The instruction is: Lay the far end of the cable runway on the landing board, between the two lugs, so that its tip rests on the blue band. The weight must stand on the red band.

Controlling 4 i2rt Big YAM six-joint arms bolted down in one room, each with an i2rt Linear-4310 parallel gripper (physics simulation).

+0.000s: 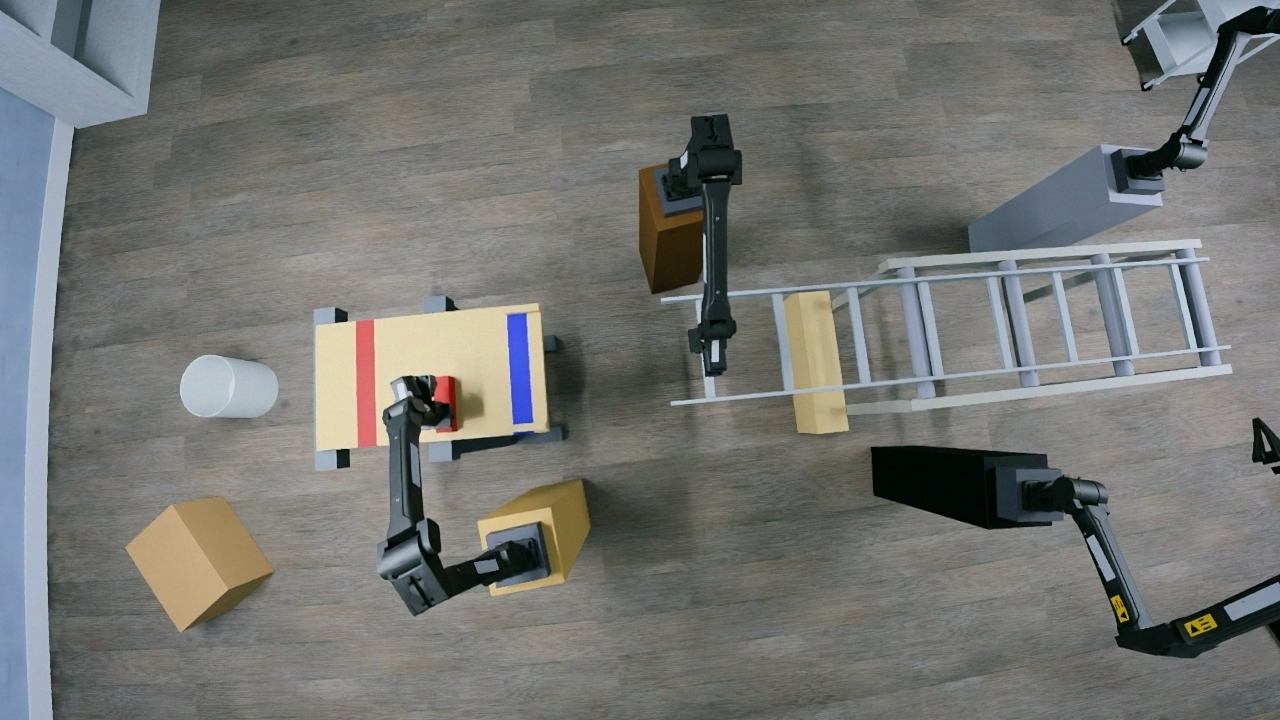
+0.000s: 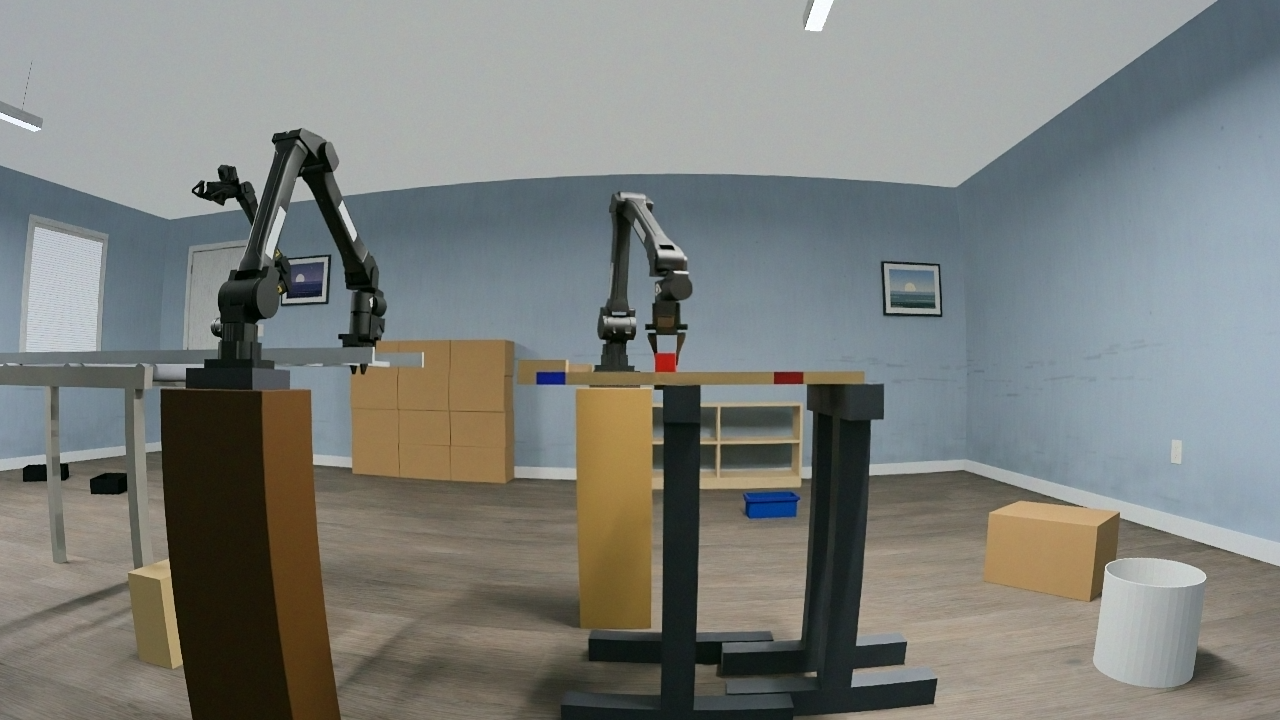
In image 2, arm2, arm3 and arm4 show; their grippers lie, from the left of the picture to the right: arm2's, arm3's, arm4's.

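Observation:
The cable runway [image 1: 856,335] [image 2: 398,360], a pale ladder, lies on a roller stand; its left end is apart from the landing board [image 1: 447,344] [image 2: 716,377]. The board has a red band [image 1: 365,358] [image 2: 787,377] and a blue band [image 1: 519,367] [image 2: 550,377]; its lugs are hard to make out. Arm4's gripper [image 2: 665,347] is shut on the red weight [image 1: 446,402] [image 2: 665,362], over the board between the bands. Arm3's gripper [image 2: 359,365] points down at the runway's end, tips close together below the rail, apparently shut on its end rung. Arm2's gripper [image 2: 204,189] is raised, fingers unclear.
The roller stand [image 1: 921,331] [image 2: 136,474] carries the runway. A brown pedestal [image 1: 669,255] [image 2: 237,537] and a yellow pedestal [image 1: 568,528] [image 2: 614,510] bear arms. A black pedestal [image 1: 935,483] and a grey one [image 1: 1047,210] stand at the right. A white bin [image 1: 228,386] [image 2: 1150,622] stands near the board.

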